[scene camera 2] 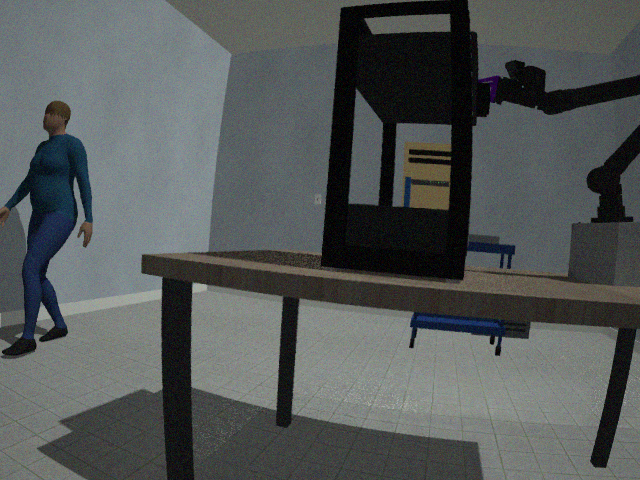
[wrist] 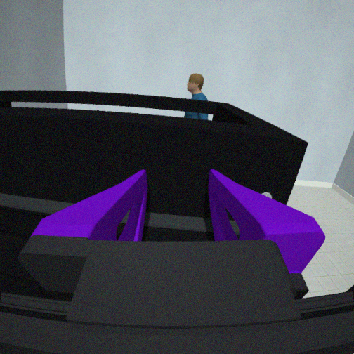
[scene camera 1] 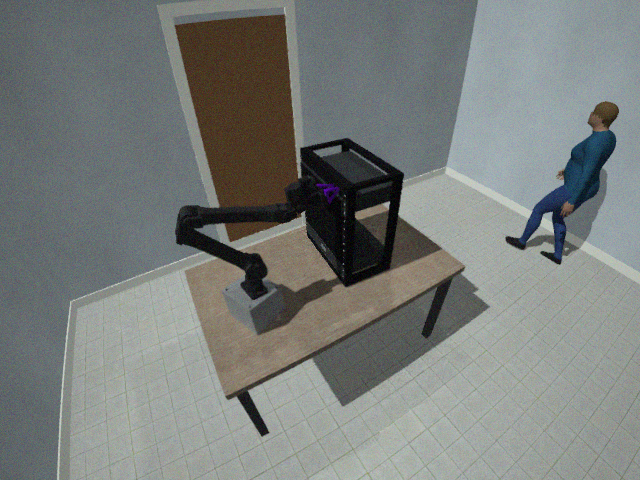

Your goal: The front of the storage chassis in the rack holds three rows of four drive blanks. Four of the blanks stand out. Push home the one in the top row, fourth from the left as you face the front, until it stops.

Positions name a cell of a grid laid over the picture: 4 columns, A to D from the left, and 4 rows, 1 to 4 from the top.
black rack: scene camera 2 C1; wrist A2; scene camera 1 C3
